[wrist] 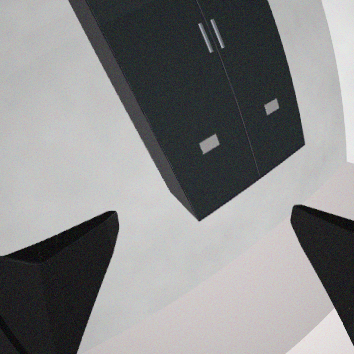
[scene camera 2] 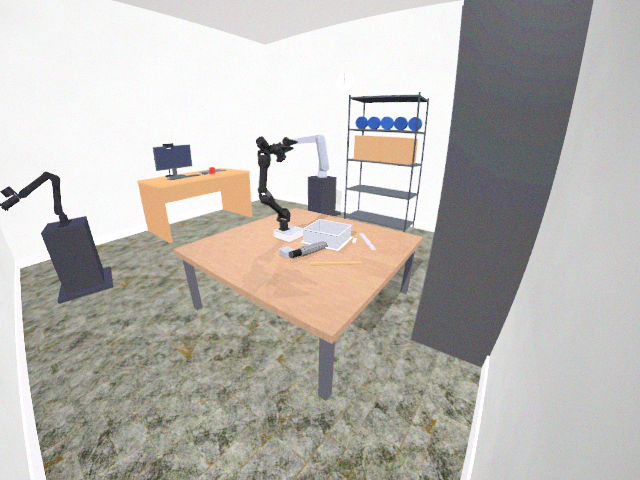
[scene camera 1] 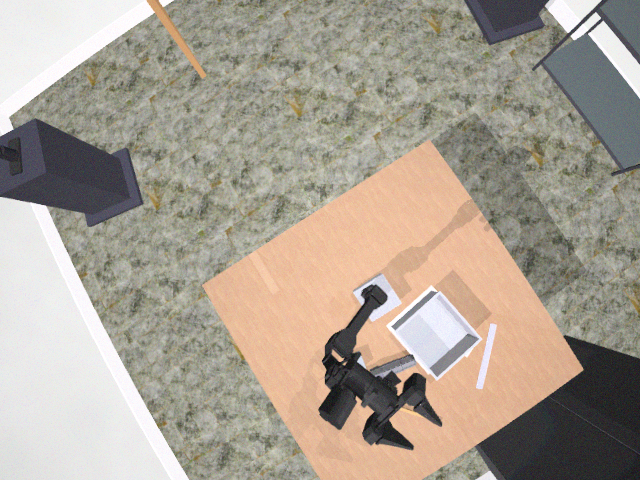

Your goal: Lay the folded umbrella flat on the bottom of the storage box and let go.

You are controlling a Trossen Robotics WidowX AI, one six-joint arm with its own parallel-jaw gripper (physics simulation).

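Pixels of known places: gripper, fingertip midpoint: point(wrist: 206, 217) point(scene camera 2: 295, 144) point(scene camera 1: 427, 437); arm's base at its link origin: point(scene camera 2: 284, 229) point(scene camera 1: 370, 294).
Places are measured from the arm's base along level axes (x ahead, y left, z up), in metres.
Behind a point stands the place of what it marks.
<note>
The folded umbrella point(scene camera 1: 395, 365) @[x 0.326, y -0.009, z -0.007 m] point(scene camera 2: 312, 249) @[x 0.366, y -0.042, z -0.024 m], grey with a black handle, lies on the table point(scene camera 1: 330, 242) @[x -0.279, y -0.080, z -0.057 m] point(scene camera 2: 222, 253) @[x -0.016, y -0.480, z -0.057 m] outside the box. Its far end is close against the box's side; my arm hides part of it in scene camera 1. The storage box point(scene camera 1: 454, 356) @[x 0.374, y 0.240, z 0.011 m] point(scene camera 2: 317, 237) @[x 0.280, y 0.078, z 0.000 m] is white, open-topped and upright, and no umbrella shows inside it. My gripper point(scene camera 1: 427, 437) @[x 0.214, y -0.048, z 0.603 m] point(scene camera 2: 293, 144) @[x 0.214, y -0.048, z 0.603 m] point(wrist: 206, 217) @[x 0.214, y -0.048, z 0.603 m] is open and empty, high above the table. The wrist view shows both fingers wide apart, and neither umbrella nor box shows there.
A small white block point(scene camera 1: 360, 361) @[x 0.262, y -0.146, z -0.021 m] point(scene camera 2: 285, 252) @[x 0.292, y -0.196, z -0.024 m] lies by the umbrella's handle. A thin yellow stick point(scene camera 1: 412, 411) @[x 0.566, y -0.008, z -0.047 m] point(scene camera 2: 336, 263) @[x 0.563, y -0.026, z -0.050 m] lies in front. A white strip point(scene camera 1: 486, 356) @[x 0.462, y 0.397, z -0.055 m] point(scene camera 2: 367, 241) @[x 0.469, y 0.391, z -0.055 m] lies beyond the box. A tall dark cabinet point(scene camera 1: 568, 413) point(scene camera 2: 496, 155) point(wrist: 200, 100) stands beside the table.
</note>
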